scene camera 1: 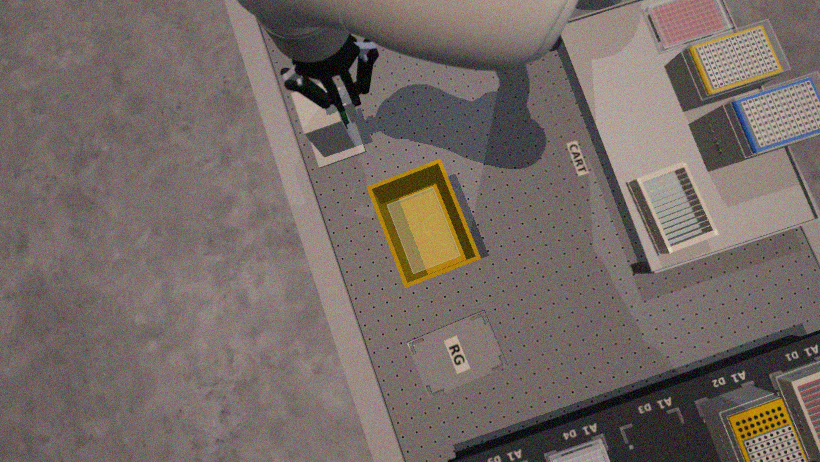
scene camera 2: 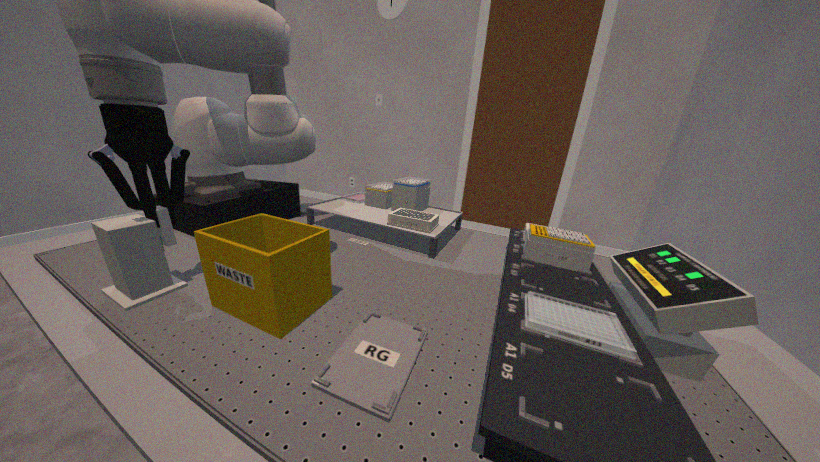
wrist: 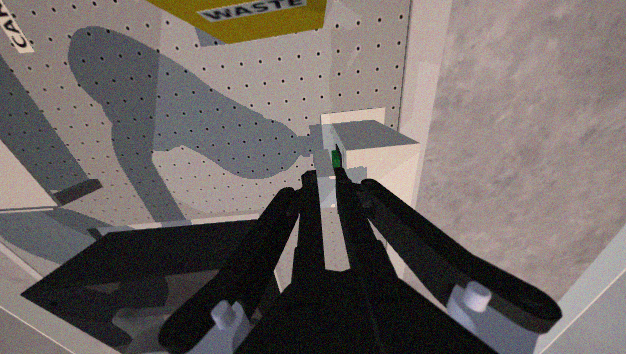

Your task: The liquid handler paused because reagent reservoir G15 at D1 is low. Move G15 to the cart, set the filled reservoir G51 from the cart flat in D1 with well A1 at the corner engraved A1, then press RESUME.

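Places are measured from the arm's base along level axes (x back, y right, z up), in metres.
Pixels of known places: gripper, fingertip midpoint: [scene camera 1: 353, 113] [scene camera 2: 168, 243] [wrist: 322, 161]; arm's base at its link origin: [scene camera 2: 220, 190].
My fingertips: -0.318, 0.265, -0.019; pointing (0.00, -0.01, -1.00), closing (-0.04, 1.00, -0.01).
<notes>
For each thing: its top centre in the pictures, then the offset to it from my fingertips, as dx, dy, dz. "spot": a spot on its surface instead. Level surfaces: height alone.
- upright grey box at its top centre: [wrist: 380, 184] [scene camera 1: 315, 107] [scene camera 2: 123, 221] +0.003, +0.050, +0.055
- small green part at a spot on its surface: [wrist: 336, 158] [scene camera 1: 344, 117] spot: -0.010, +0.014, +0.019
- reservoir with reddish troughs, surface spot: [scene camera 1: 810, 401] spot: -0.640, -0.527, +0.015
- reservoir with pale troughs, top centre: [scene camera 1: 677, 206] [scene camera 2: 414, 214] -0.306, -0.442, +0.017
- low cart at its top centre: [scene camera 1: 685, 117] [scene camera 2: 387, 208] -0.171, -0.526, -0.009
- yellow WASTE bin at its top centre: [scene camera 1: 422, 222] [scene camera 2: 264, 230] -0.218, -0.055, +0.060
- RG nest at its top centre: [scene camera 2: 377, 349] [scene camera 1: 457, 355] -0.439, -0.047, -0.061
- tilted screen at a spot on its surface: [scene camera 2: 688, 281] spot: -0.824, -0.265, +0.059
- dark deck at its surface level: dz -0.015
My gripper [scene camera 1: 350, 107] [scene camera 2: 153, 220] [wrist: 322, 161] is shut and empty, at an upright grey box [scene camera 2: 131, 258] with a small green part [scene camera 1: 344, 116] [wrist: 336, 158] on its side face. Contact cannot be told. A reservoir with reddish troughs [scene camera 1: 810, 401] sits at D1, cut by the scene camera 1 edge; its A1 corner does not show. A reservoir with pale troughs [scene camera 1: 677, 209] [scene camera 2: 413, 219] sits on the low cart [scene camera 1: 631, 114] [scene camera 2: 344, 209]. Neither G15 nor G51 can be read. No RESUME lettering is readable.
A yellow WASTE bin [scene camera 1: 387, 235] [scene camera 2: 298, 286] [wrist: 270, 25] stands near the gripper. The RG nest [scene camera 1: 430, 367] [scene camera 2: 355, 384] lies beyond it. The cart also holds yellow [scene camera 1: 740, 60] and blue [scene camera 1: 780, 114] tip boxes. A tilted screen [scene camera 2: 688, 281] stands beside the dark deck [scene camera 2: 573, 384].
</notes>
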